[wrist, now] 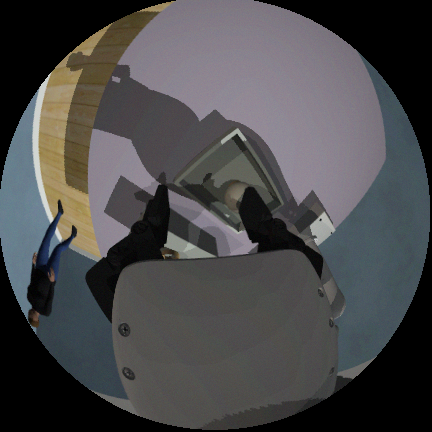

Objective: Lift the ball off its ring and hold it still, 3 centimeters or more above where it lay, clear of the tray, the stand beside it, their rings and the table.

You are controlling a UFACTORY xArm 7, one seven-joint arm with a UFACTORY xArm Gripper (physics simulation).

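Frame: origin at the arm's base, x ahead, y left, z up, level; centimetres.
Where they show: gripper, between the fingertips: (pixel 206 197).
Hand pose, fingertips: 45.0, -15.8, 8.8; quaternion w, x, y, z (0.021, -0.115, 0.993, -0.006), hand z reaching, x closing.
Note:
Each offset is from my fingertips to the top centre of the thing, as dx, dy, dz. "spot": to the spot under its first point. Level surfaces: height alone.
The pale beige ball @[-7.9, +3.6, -5.4] (pixel 235 195) lies in the grey-green, square-walled tray @[spot: -0.8, +0.3, -11.8] (pixel 205 160), near the tray's lower right side. Its ring is hidden under it. My gripper (pixel 206 197) is open, with nothing between its fingers. The right fingertip overlaps the ball's right edge in the view, and the left fingertip shows left of the tray. How high the fingertips are over the tray cannot be told. The pale stand (pixel 192 245) is below the tray in the view, partly hidden by the left finger and the gripper body, with part of its wooden ring @[spot: +1.2, +20.9, -6.1] (pixel 171 254) showing.
The lilac table top @[dz -12.1] (pixel 280 75) carries the arm's large shadow at the upper left. A white box-like piece (pixel 322 229) stands right of the right finger. Wooden floor (pixel 55 130) shows beyond the left table edge, and a standing person (pixel 42 282) is far off at the lower left.

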